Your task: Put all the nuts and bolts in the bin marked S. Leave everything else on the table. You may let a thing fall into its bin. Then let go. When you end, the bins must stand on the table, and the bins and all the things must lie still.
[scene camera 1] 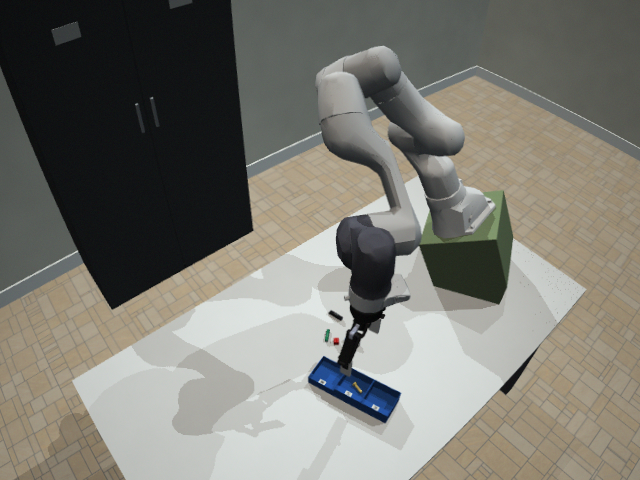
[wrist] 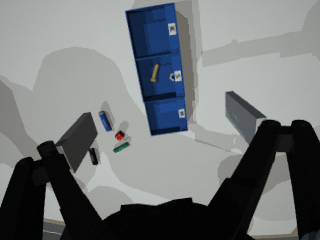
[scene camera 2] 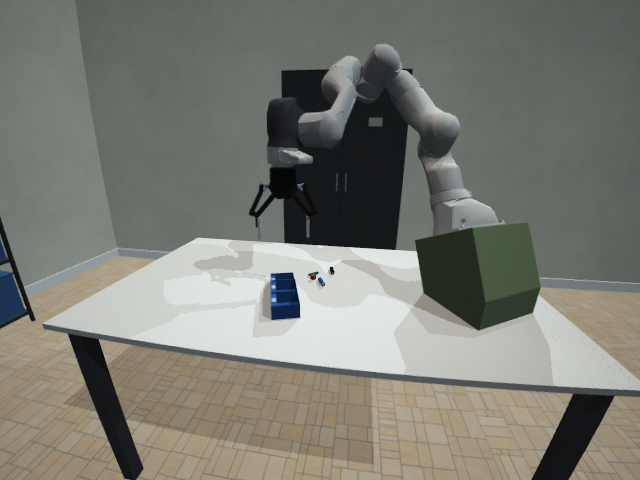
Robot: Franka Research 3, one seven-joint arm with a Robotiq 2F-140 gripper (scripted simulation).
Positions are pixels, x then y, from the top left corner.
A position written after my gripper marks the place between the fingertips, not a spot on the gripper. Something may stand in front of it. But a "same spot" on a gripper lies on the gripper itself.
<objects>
My gripper shows in scene camera 1, in the wrist view [158, 113] and in scene camera 2. A blue bin shows in scene camera 1, in the wrist view [150, 35] and in scene camera 2. The same spot on my gripper: [scene camera 2: 262, 187] is [scene camera 1: 357, 337]. One and the same spot on the blue bin: [scene camera 2: 285, 302] is [scene camera 1: 367, 396].
</objects>
